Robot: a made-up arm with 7 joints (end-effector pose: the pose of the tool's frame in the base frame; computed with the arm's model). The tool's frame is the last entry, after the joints.
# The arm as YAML. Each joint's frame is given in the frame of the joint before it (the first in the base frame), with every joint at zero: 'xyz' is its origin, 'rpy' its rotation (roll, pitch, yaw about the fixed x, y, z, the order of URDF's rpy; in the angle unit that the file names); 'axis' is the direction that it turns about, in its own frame. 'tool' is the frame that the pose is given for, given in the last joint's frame.
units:
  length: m
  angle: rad
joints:
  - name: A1
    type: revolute
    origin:
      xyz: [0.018, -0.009, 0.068]
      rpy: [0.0, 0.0, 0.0]
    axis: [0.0, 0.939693, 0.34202]
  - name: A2
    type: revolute
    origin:
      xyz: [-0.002, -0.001, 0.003]
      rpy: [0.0, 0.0, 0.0]
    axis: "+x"
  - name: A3
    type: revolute
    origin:
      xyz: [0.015, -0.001, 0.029]
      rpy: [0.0, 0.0, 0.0]
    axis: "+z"
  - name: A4
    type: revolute
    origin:
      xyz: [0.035, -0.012, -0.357]
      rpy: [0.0, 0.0, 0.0]
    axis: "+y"
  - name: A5
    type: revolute
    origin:
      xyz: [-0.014, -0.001, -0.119]
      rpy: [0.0, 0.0, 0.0]
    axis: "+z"
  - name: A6
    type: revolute
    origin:
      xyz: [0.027, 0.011, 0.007]
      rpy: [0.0, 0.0, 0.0]
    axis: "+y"
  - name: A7
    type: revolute
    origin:
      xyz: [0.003, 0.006, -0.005]
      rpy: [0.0, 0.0, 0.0]
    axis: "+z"
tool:
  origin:
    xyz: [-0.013, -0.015, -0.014]
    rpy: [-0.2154, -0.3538, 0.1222]
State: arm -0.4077 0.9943 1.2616 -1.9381 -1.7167 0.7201 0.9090
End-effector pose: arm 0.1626 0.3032 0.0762 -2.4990 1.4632 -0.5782
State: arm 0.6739 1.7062 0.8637 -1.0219 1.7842 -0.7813 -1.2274
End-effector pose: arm 0.0944 0.4284 0.1783 1.9084 -1.8501 -0.5028
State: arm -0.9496 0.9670 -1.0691 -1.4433 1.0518 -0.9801 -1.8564
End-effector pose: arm 0.3890 0.1365 -0.0014 -1.2634 2.1066 1.6667
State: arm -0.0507 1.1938 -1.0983 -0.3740 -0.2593 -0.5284 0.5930
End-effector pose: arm 0.0733 0.3600 -0.1842 0.0715 -0.3753 -0.9279
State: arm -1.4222 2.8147 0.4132 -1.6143 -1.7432 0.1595 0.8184
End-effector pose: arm -0.2411 0.0958 0.3441 -2.5385 -0.2889 0.1369
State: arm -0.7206 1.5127 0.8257 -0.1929 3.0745 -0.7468 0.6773
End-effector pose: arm 0.1541 0.4295 0.0974 0.6406 0.2423 -1.1123
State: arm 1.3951 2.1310 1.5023 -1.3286 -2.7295 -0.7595 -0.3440
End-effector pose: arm 0.2611 0.3306 0.1778 -0.4509 -2.2415 1.6229
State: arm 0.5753 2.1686 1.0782 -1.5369 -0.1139 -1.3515 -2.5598
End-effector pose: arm 0.1872 0.1807 0.2848 -1.2054 -0.4068 0.3835
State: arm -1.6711 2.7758 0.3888 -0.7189 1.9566 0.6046 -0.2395
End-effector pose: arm -0.3383 0.2135 0.2261 -0.3314 2.5009 0.0500
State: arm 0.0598 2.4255 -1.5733 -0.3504 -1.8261 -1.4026 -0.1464
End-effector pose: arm -0.0152 0.3326 0.3769 -1.2876 1.4811 -0.3693
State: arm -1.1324 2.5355 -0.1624 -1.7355 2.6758 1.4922 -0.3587
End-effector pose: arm -0.0692 0.2007 0.3584 -0.3243 -1.1781 -0.7640
